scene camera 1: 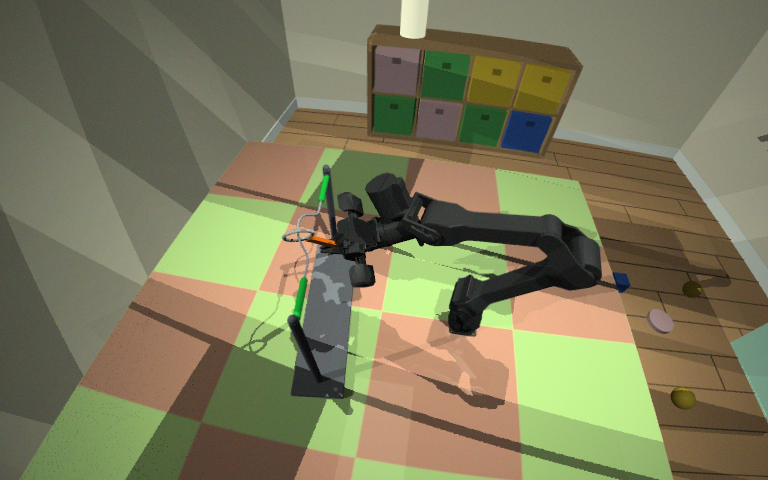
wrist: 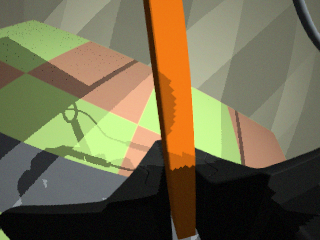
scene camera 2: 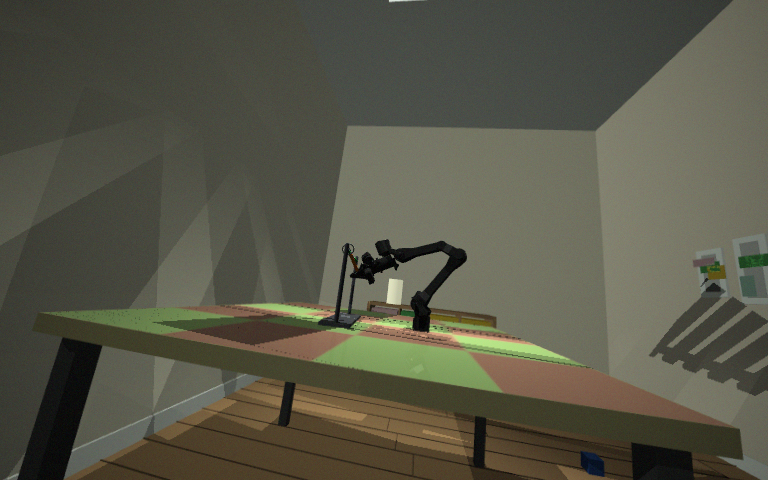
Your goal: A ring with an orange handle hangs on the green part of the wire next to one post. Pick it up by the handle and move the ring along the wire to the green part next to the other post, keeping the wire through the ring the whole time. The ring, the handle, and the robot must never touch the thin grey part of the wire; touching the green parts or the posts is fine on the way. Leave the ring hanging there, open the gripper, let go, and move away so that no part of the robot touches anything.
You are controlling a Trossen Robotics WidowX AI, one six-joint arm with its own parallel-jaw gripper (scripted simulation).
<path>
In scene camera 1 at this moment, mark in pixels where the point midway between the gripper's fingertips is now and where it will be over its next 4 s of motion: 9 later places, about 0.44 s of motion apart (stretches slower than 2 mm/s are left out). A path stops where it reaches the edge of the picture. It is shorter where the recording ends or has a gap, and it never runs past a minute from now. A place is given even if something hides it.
My gripper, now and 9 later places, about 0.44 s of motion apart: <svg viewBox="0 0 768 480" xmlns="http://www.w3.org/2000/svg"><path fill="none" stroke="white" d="M320 250L317 240L318 240L323 256L326 280L326 300L326 313L324 320L324 325L324 327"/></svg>
</path>
